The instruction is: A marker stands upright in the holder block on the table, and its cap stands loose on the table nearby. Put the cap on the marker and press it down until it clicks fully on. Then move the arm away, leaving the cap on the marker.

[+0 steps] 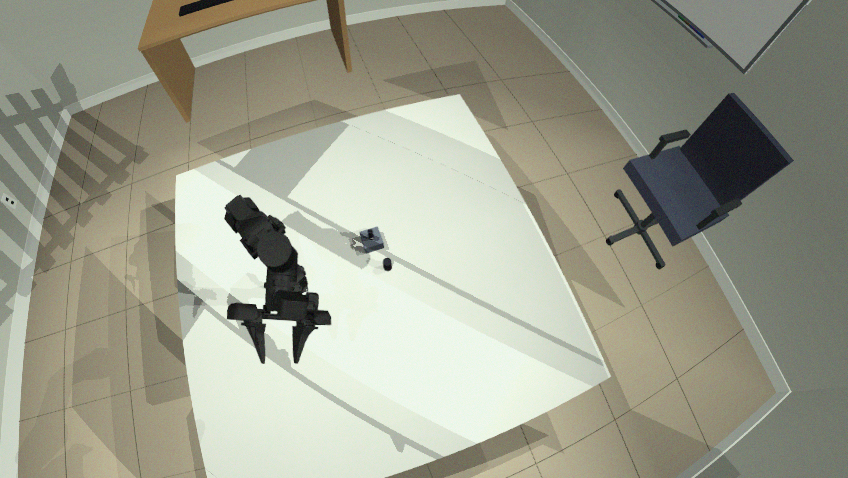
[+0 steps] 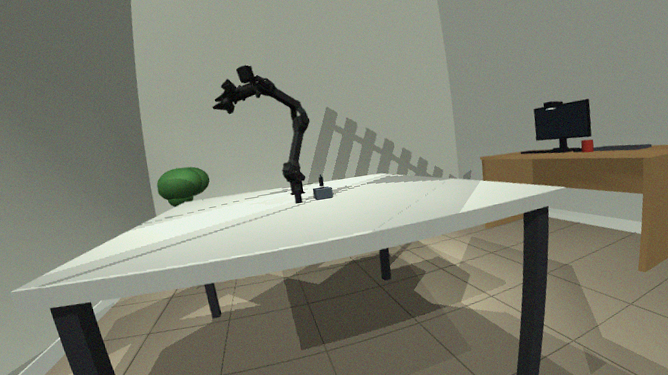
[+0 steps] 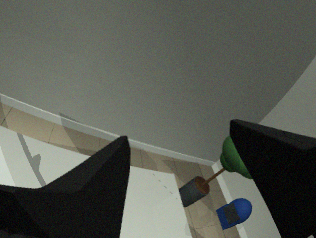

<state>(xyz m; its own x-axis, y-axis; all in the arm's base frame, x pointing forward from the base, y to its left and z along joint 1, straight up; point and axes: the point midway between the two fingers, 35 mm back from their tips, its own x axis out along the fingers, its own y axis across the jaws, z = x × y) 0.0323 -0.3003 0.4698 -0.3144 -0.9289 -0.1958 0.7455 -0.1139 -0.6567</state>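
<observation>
My gripper tip is now 440 mm above the black cap, 300 mm to the right of it and 280 mm short of it. The rest, counted from my gripper tip: grey holder block 440 mm below, 400 mm to the left, 260 mm ahead.
</observation>
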